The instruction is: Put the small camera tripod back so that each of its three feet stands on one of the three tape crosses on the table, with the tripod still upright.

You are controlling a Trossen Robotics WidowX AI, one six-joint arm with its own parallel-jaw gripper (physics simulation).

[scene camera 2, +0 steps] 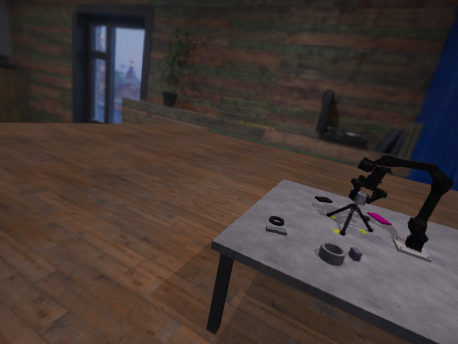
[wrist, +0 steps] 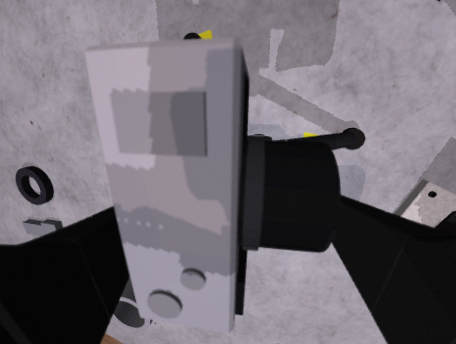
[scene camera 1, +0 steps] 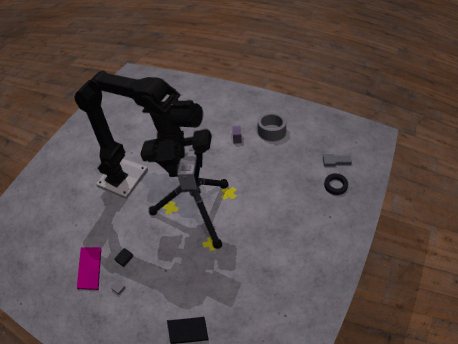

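Where they show: gripper, fingertip midpoint: (scene camera 2: 360, 200) (wrist: 236, 197); arm's base at its link origin: (scene camera 2: 413, 247) (scene camera 1: 116, 177).
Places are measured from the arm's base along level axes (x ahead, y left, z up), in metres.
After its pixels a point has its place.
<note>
The small tripod (scene camera 1: 204, 208) {x 0.373, y 0.006, z 0.079 m} (scene camera 2: 351, 215) {x 0.312, y 0.092, z 0.083 m} stands upright on the grey table (scene camera 1: 303, 246) {x 0.644, y 0.087, z -0.013 m} (scene camera 2: 296, 205) {x 0.634, y -0.006, z -0.013 m}, with a grey camera body (scene camera 1: 188, 177) {x 0.347, y -0.006, z 0.199 m} (wrist: 168, 177) {x 0.322, y 0.021, z 0.211 m} on top. Three yellow tape crosses mark the table. The front foot (scene camera 1: 217, 244) {x 0.437, y -0.036, z 0.004 m} touches the edge of its cross (scene camera 1: 208, 244) {x 0.408, y -0.041, z -0.012 m}. The left foot (scene camera 1: 153, 211) {x 0.208, y -0.041, z 0.005 m} stands left of its cross (scene camera 1: 170, 207) {x 0.232, y 0.010, z -0.013 m}. The back foot (scene camera 1: 223, 183) {x 0.330, y 0.156, z 0.012 m} (wrist: 354, 138) {x 0.203, y -0.035, z 0.012 m} stands just beyond its cross (scene camera 1: 229, 193) {x 0.355, y 0.148, z -0.012 m}. My gripper (scene camera 1: 189, 163) {x 0.297, y 0.038, z 0.163 m} (scene camera 2: 363, 193) {x 0.297, y 0.038, z 0.163 m} (wrist: 236, 197) {x 0.297, y 0.038, z 0.163 m} is open, its fingers either side of the camera body, not gripping it.
A grey ring (scene camera 1: 271, 127) {x 0.343, y 0.421, z 0.038 m} (scene camera 2: 332, 254) {x 0.323, y 0.509, z 0.033 m} and a purple block (scene camera 1: 236, 134) {x 0.254, y 0.348, z 0.026 m} (scene camera 2: 355, 253) {x 0.244, y 0.389, z 0.022 m} lie at the back. A grey flat piece (scene camera 1: 337, 159) {x 0.594, y 0.442, z 0.002 m} and a black ring (scene camera 1: 336, 183) {x 0.623, y 0.368, z -0.011 m} lie on the right. A magenta slab (scene camera 1: 89, 267) {x 0.163, y -0.321, z -0.005 m}, small dark blocks (scene camera 1: 124, 256) {x 0.235, y -0.222, z 0.002 m} and a black slab (scene camera 1: 187, 330) {x 0.527, y -0.312, z 0.002 m} lie in front.
</note>
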